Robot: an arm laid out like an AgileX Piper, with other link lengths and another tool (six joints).
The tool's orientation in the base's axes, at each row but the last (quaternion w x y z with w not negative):
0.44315, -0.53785, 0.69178, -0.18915
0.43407, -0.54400, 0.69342, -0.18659
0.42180, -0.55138, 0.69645, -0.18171
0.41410, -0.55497, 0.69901, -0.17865
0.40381, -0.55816, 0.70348, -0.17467
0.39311, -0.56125, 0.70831, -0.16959
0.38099, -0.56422, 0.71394, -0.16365
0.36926, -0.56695, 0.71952, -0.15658
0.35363, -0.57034, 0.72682, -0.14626
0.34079, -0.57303, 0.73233, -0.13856
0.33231, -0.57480, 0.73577, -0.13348
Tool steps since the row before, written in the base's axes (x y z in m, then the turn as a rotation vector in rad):
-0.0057, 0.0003, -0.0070, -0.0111, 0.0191, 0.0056
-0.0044, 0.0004, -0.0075, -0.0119, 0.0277, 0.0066
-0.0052, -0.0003, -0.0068, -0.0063, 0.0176, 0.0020
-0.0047, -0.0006, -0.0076, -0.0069, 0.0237, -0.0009
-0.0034, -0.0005, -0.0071, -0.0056, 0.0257, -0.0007
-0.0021, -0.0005, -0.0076, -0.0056, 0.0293, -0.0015
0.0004, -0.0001, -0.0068, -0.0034, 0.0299, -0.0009
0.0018, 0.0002, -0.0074, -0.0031, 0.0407, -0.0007
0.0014, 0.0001, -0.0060, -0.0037, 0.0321, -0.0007
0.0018, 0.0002, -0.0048, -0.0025, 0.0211, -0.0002
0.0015, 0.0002, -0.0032, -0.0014, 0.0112, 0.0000
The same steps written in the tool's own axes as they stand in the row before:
0.0028, 0.0086, -0.0008, -0.0194, 0.0089, -0.0080
0.0028, 0.0082, 0.0007, -0.0276, 0.0116, -0.0073
0.0031, 0.0080, -0.0002, -0.0168, 0.0082, -0.0024
0.0036, 0.0082, 0.0007, -0.0213, 0.0126, 0.0001
0.0033, 0.0070, 0.0017, -0.0233, 0.0122, 0.0014
0.0034, 0.0064, 0.0031, -0.0263, 0.0139, 0.0027
0.0025, 0.0042, 0.0047, -0.0272, 0.0122, 0.0040
0.0023, 0.0036, 0.0063, -0.0374, 0.0152, 0.0061
0.0019, 0.0027, 0.0052, -0.0293, 0.0130, 0.0041
0.0012, 0.0016, 0.0047, -0.0194, 0.0084, 0.0025
0.0007, 0.0008, 0.0034, -0.0103, 0.0045, 0.0012

